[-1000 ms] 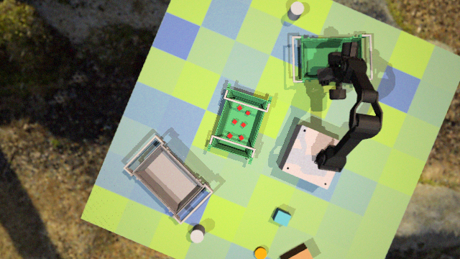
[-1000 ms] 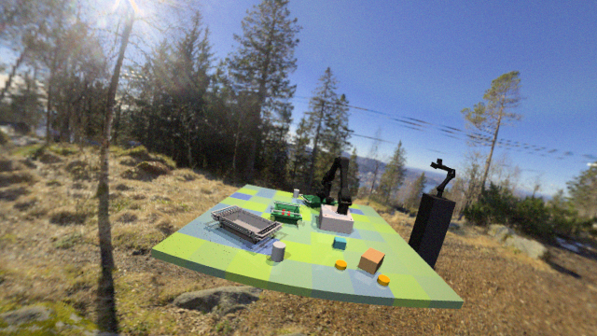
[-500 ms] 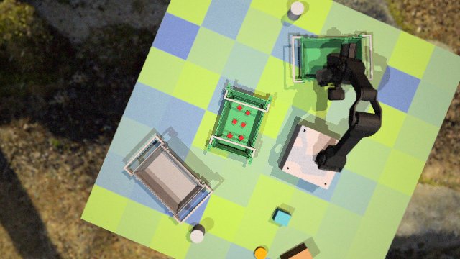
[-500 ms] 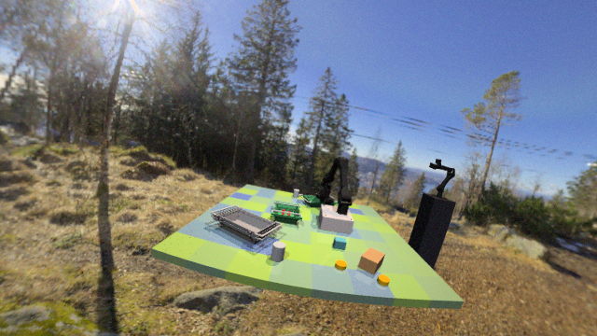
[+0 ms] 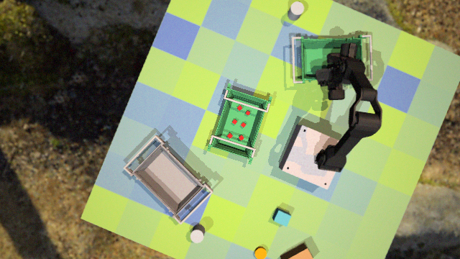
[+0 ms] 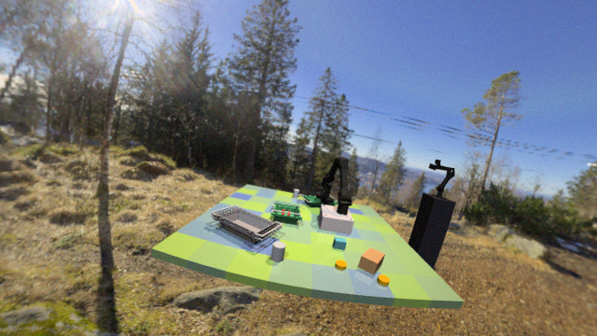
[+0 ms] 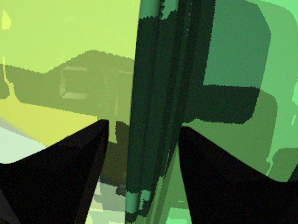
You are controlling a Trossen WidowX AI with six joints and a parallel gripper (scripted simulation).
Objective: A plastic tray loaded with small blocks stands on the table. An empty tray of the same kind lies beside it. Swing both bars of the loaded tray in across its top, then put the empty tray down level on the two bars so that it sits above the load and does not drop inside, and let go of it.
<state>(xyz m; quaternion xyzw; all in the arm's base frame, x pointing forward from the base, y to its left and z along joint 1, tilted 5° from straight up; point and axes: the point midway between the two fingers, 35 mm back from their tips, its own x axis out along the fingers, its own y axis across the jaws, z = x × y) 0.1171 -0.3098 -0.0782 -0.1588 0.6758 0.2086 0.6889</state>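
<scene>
The green tray is 4 cm ahead of my gripper tip, 7 cm to the right of it and 3 cm above it. Round my gripper tip: brown cube 24 cm behind, 75 cm to the left, 2 cm above; then teal cube 10 cm behind, 62 cm to the left, 1 cm above.
</scene>
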